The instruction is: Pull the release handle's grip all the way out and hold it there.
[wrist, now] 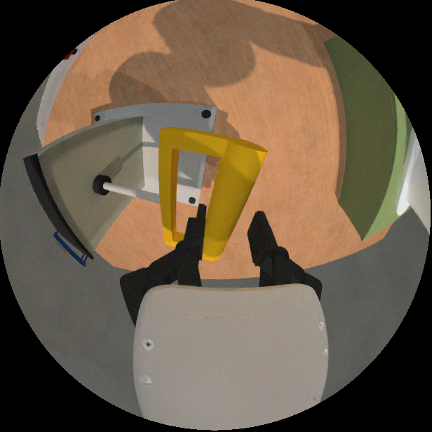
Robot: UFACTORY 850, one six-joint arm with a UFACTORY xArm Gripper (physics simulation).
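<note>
The release handle's yellow grip [236,187] is a rectangular loop with a thick bar on its right side, in the middle of the view. A pale rod [131,192] runs from a black collar [102,185] on the housing's beige panel [67,170] to the grip's left side, so the grip stands away from the panel. My gripper [228,218] is shut on the grip's thick bar: the left finger is inside the loop, the right finger on the bar's outer side. The exact contact is hard to see.
The housing's grey base plate [155,111] with dark screws is on the wooden table top [290,100]. A green object [367,130] stands at the right, with a white object [420,175] beyond it. A blue part [70,249] shows beside the housing's black edge at the left.
</note>
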